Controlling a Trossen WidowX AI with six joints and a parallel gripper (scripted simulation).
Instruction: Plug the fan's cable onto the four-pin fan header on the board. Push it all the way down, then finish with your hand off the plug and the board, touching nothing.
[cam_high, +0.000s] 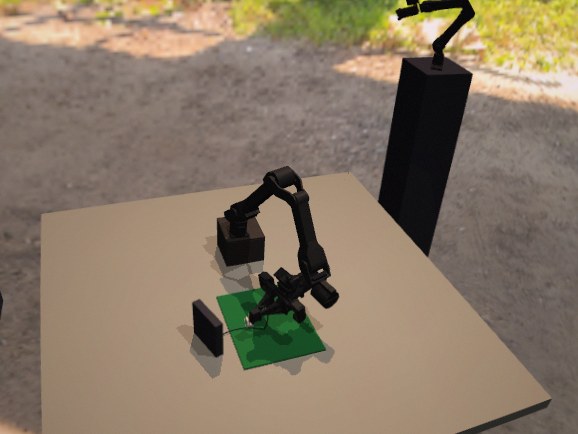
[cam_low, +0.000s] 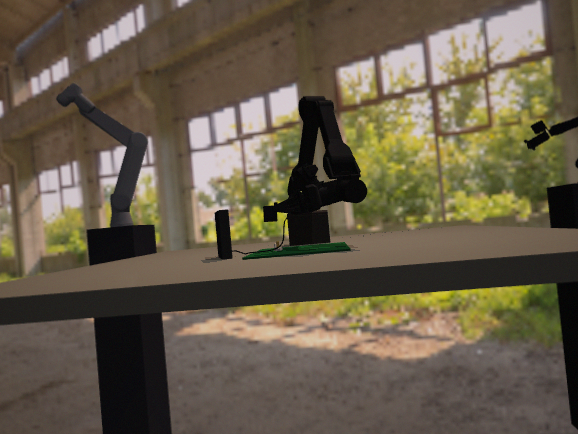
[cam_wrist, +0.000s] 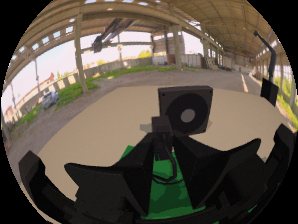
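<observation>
Now: the pale header key 70 mm behind my gripper tip, 10 mm to the right of it and 100 mm below it. Round my gripper tip: pale fan header (70 mm behind, 10 mm to the right, 110 mm below); then black fan (30 mm behind, 120 mm to the right, 50 mm below); then black plug (10 mm to the right, 10 mm below).
</observation>
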